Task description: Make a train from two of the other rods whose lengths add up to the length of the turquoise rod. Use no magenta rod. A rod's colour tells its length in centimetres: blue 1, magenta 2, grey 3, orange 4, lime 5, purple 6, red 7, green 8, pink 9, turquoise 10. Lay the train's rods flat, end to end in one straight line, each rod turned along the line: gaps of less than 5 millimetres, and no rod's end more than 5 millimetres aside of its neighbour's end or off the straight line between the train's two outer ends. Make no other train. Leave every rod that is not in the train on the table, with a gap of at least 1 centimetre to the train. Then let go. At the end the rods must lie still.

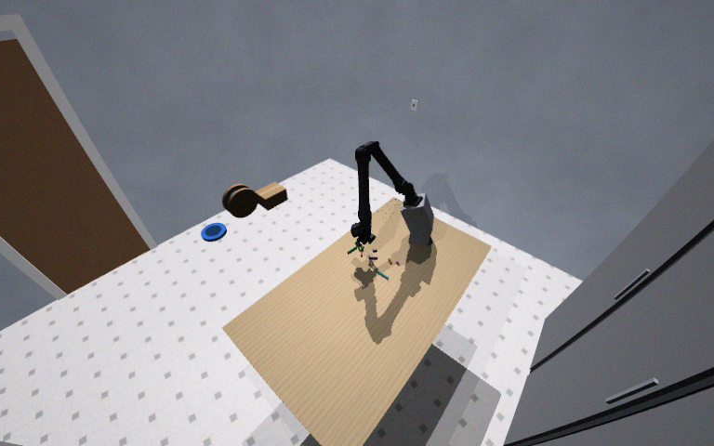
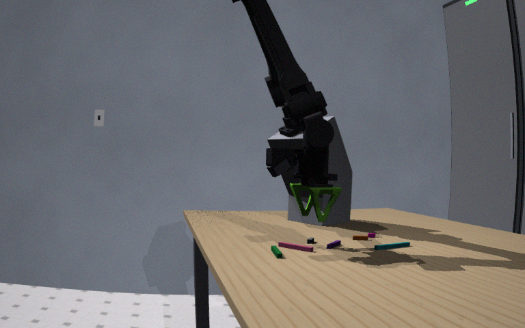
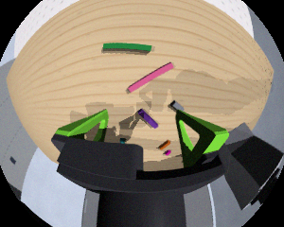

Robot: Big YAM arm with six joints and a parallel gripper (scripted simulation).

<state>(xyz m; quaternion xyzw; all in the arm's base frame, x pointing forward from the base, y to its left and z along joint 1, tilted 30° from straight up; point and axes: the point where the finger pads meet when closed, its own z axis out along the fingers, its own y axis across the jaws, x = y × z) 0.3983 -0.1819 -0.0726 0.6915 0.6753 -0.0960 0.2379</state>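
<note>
The orange rod is 17 cm to the left of my hand, 7 cm below it and 6 cm behind it. From my hand the other things lie so: long pink rod (7 cm below, 3 cm to the right, 2 cm behind); then purple rod (7 cm below, 6 cm to the left, 1 cm behind); then small grey rod (8 cm behind, 7 cm below, 3 cm to the left).
</note>
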